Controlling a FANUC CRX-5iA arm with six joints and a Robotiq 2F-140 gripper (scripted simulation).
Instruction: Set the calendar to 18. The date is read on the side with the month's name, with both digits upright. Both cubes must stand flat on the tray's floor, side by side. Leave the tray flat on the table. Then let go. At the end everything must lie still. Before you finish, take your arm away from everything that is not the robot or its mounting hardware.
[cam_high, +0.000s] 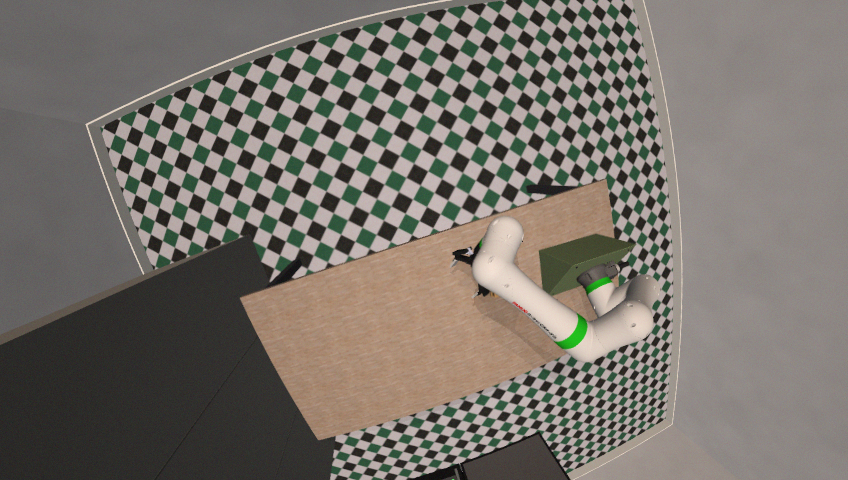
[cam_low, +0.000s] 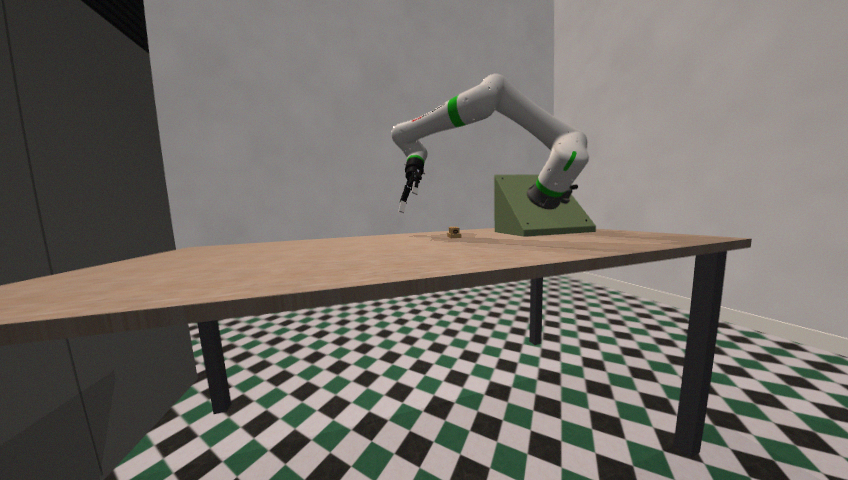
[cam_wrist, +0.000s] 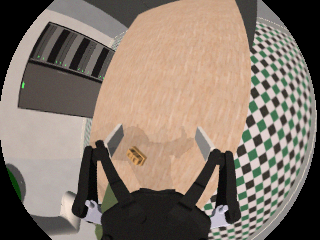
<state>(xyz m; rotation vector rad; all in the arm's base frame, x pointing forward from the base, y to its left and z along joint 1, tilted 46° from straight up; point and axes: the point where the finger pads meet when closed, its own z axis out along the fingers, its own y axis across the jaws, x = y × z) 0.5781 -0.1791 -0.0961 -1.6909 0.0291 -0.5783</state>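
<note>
Now: the tray 16 cm to the left of my hand, 16 cm behind it and 15 cm below it.
</note>
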